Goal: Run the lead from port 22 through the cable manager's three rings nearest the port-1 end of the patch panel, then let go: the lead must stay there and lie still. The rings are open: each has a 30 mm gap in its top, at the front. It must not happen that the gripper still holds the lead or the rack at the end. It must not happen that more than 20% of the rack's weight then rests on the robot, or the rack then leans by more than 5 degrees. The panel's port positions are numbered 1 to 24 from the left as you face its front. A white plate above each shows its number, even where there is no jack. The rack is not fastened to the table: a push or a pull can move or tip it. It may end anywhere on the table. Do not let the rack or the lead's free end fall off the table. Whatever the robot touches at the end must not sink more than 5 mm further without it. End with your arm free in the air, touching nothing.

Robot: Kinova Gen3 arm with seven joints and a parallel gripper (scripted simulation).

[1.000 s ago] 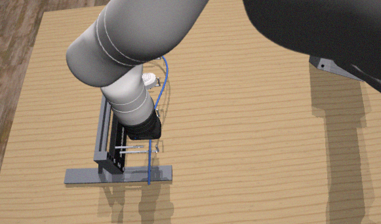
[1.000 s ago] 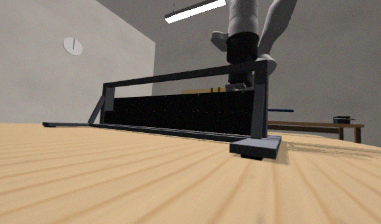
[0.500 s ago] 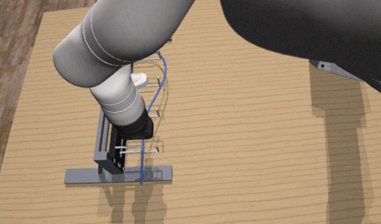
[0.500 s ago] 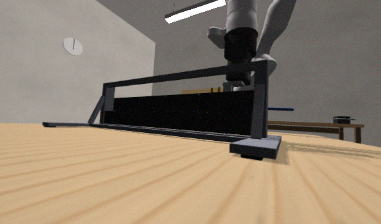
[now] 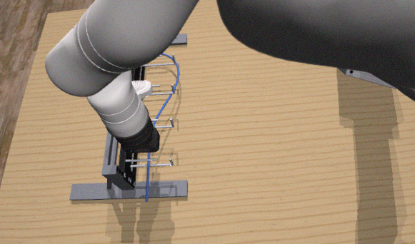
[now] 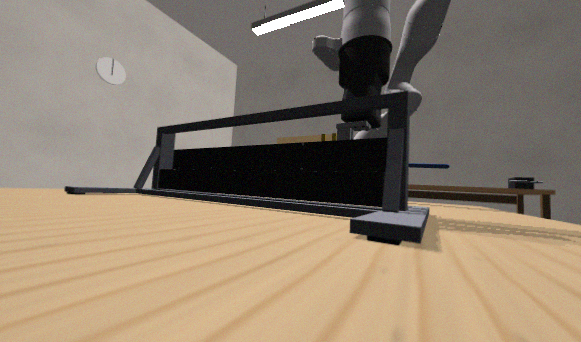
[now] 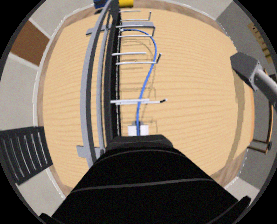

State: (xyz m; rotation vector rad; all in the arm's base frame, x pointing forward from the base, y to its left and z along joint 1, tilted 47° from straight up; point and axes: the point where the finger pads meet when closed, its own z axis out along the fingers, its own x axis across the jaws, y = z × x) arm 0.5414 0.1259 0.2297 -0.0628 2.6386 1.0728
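My hand is 90 mm short of the rack, 140 mm to the left of it and 20 mm above it.
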